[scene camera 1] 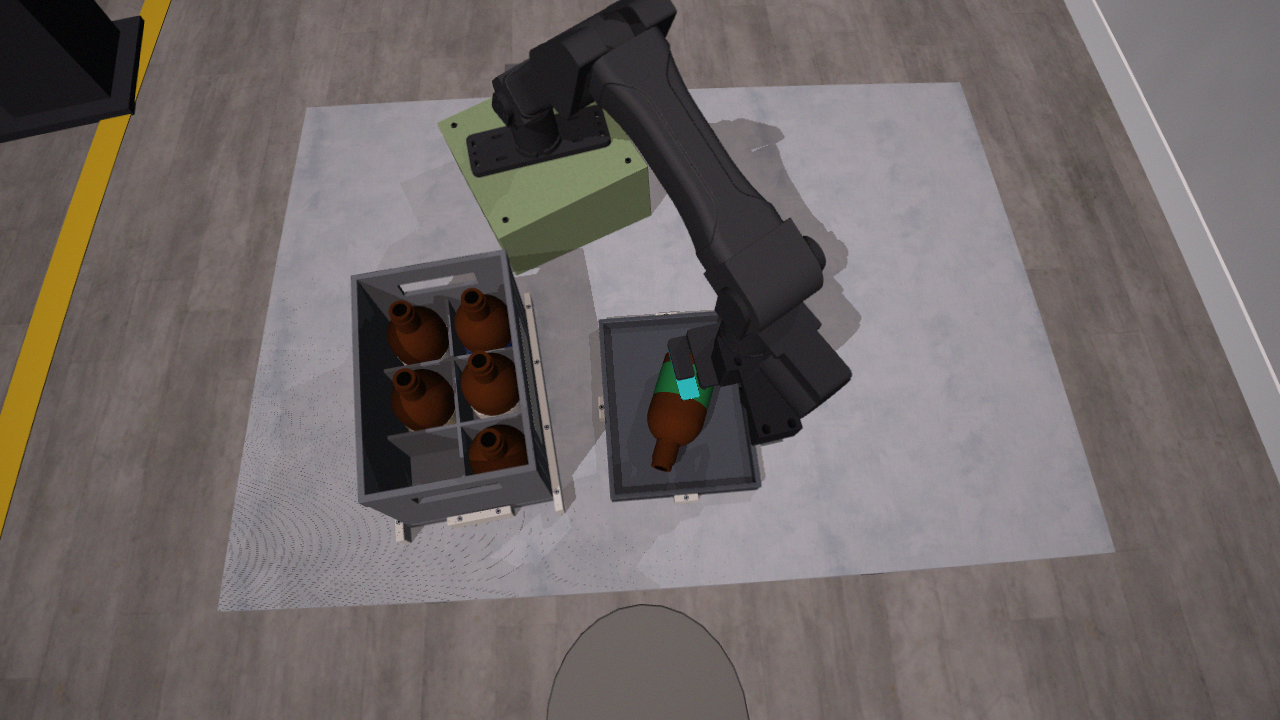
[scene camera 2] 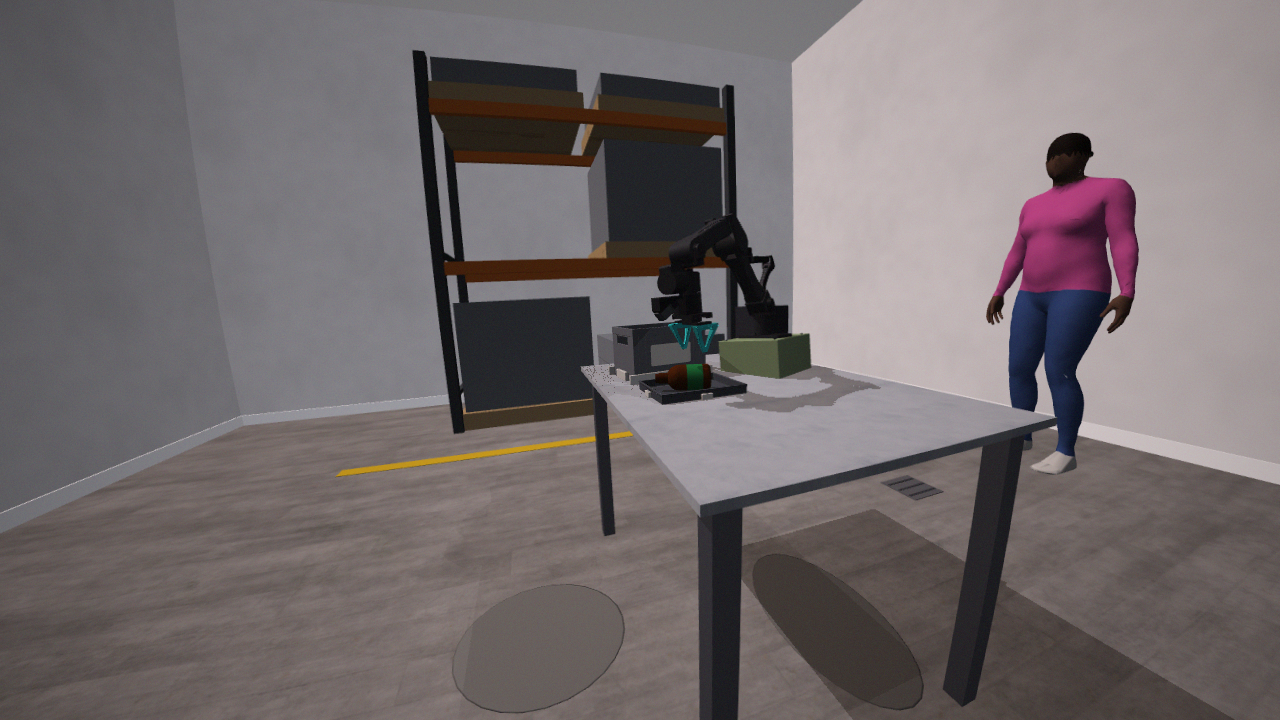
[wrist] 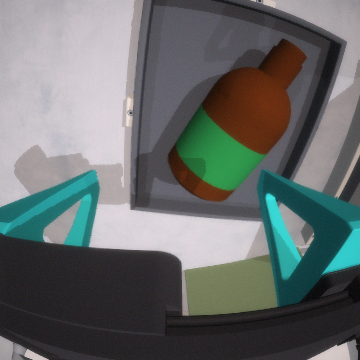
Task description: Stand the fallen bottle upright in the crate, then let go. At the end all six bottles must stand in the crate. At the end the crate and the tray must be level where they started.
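Frame: origin at the arm's base, x ahead, y left, z up, level; metres.
Seen in the pictures: gripper, fingertip midpoint: (scene camera 2: 694,350) (wrist: 177,178); arm's base, origin of the base link: (scene camera 1: 538,142) (scene camera 2: 764,337).
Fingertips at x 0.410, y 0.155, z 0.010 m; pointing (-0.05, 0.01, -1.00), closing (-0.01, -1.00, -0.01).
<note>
Pixels of each thing's top centre, then the offset from my fingertips to it. "spot": a spot on its surface instead.
- fallen brown bottle, middle of its top: (wrist: 255,135) (scene camera 1: 679,402) (scene camera 2: 682,364) 0.057 m right, 0.003 m ahead, 0.046 m down
- dark tray, middle of its top: (wrist: 231,130) (scene camera 1: 676,398) (scene camera 2: 690,382) 0.051 m right, 0.020 m back, 0.099 m down
- grey crate, middle of its top: (scene camera 1: 436,366) (scene camera 2: 657,325) 0.323 m right, 0.071 m back, 0.050 m up
- pale strip, surface spot: (scene camera 1: 541,402) spot: 0.227 m right, 0.056 m back, 0.095 m down
The fallen brown bottle (scene camera 1: 677,418) (scene camera 2: 680,377) (wrist: 245,110) with a green label lies on its side in the dark tray (scene camera 1: 631,358) (scene camera 2: 726,386) (wrist: 165,30). In scene camera 1 its neck points to the front. The grey crate (scene camera 1: 528,488) (scene camera 2: 635,353) stands left of the tray, level, with brown bottles (scene camera 1: 420,400) upright in its compartments: two in the left column, three in the right. The front left compartment is empty. My gripper (scene camera 1: 687,385) (scene camera 2: 696,349) (wrist: 177,178) is open and empty, above the bottle's base end; one fingertip is hidden in scene camera 1.
The green block (scene camera 1: 572,201) (scene camera 2: 760,354) (wrist: 230,287) under the arm's base stands behind the crate and tray. A pale strip (scene camera 1: 541,402) runs along the crate's right side, between crate and tray. A person (scene camera 2: 1078,232) in pink stands beyond the table.
</note>
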